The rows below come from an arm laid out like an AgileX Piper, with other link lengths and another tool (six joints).
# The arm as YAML. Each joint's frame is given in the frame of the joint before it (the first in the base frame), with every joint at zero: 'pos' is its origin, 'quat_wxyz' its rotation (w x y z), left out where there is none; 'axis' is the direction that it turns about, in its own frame. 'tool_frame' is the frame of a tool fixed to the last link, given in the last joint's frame.
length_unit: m
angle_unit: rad
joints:
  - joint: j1
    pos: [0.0, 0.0, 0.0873]
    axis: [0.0, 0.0, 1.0]
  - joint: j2
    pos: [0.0, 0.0, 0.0]
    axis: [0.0, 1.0, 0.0]
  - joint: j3
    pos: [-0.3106, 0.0, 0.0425]
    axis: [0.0, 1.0, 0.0]
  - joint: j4
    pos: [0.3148, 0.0, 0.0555]
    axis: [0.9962, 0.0, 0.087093]
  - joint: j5
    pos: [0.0, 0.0, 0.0]
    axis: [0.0, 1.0, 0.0]
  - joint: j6
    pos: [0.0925, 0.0, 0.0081]
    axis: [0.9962, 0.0, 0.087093]
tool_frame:
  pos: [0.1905, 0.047, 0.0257]
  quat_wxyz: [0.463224, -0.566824, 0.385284, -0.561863]
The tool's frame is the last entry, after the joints.
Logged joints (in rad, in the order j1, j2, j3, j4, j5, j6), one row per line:
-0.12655 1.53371 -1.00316 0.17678 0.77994 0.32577
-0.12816 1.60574 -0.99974 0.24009 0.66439 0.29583
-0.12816 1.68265 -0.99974 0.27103 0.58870 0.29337
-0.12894 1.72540 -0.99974 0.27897 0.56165 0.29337
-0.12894 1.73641 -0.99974 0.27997 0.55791 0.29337
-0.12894 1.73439 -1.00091 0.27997 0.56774 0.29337
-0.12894 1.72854 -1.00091 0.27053 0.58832 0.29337
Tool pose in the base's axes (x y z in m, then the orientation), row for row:
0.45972 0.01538 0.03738 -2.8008 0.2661 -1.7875
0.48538 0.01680 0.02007 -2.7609 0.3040 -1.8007
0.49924 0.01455 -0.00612 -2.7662 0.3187 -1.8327
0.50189 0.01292 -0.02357 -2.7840 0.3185 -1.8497
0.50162 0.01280 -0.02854 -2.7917 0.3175 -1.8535
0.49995 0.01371 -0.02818 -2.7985 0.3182 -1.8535
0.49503 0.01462 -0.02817 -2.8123 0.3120 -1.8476
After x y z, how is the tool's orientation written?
As angles about the fixed x, y, z axes (roll, pitch, yaw), in radians.
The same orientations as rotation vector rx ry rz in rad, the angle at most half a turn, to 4 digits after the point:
-1.6553 2.1593 -0.1367
-1.5952 2.1383 -0.1488
-1.5551 2.1602 -0.1406
-1.5469 2.1809 -0.1273
-1.5476 2.1873 -0.1211
-1.5508 2.1896 -0.1132
-1.5685 2.1931 -0.1018

